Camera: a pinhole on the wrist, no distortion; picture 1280 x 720 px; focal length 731.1 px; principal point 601.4 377.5 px. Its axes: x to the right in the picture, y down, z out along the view. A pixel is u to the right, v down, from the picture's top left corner.
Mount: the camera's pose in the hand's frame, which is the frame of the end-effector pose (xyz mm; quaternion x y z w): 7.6 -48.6 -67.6 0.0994 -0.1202 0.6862 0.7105
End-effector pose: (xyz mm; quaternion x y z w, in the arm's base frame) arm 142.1 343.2 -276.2 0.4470 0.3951 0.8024 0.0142
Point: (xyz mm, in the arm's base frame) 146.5 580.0 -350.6
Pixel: 316 262
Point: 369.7 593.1 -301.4
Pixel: 704 485
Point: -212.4 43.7 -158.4
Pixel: behind the camera
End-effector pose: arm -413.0 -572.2 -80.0 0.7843 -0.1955 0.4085 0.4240
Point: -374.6 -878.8 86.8
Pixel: outside the picture
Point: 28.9 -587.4 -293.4
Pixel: 250 208
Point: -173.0 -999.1 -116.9
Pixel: 1025 232
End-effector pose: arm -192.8 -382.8 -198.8 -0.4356 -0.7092 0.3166 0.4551
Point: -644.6 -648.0 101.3
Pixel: 131 402
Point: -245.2 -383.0 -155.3
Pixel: 799 211
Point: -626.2 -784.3 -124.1
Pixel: 365 687
